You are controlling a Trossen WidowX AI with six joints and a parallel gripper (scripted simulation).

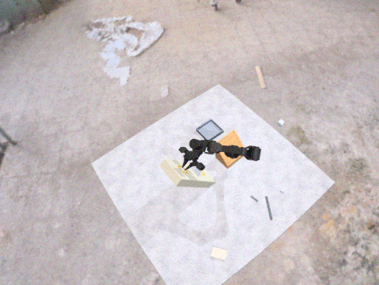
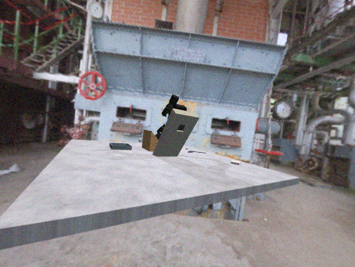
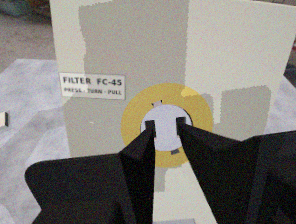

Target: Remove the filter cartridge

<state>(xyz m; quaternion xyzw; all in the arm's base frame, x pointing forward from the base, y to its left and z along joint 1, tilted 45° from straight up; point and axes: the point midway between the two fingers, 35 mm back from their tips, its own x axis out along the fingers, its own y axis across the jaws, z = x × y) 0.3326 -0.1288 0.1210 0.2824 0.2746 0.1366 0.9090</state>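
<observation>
Now: gripper tip 20 mm short of the round filter cartridge and 20 mm above it. Also, from my gripper tip: tan tile (140 mm ahead, 490 mm to the left, 250 mm below); beige service panel (30 mm behind, 90 mm below); blue-grey tray (420 mm behind, 270 mm to the right, 250 mm below).
</observation>
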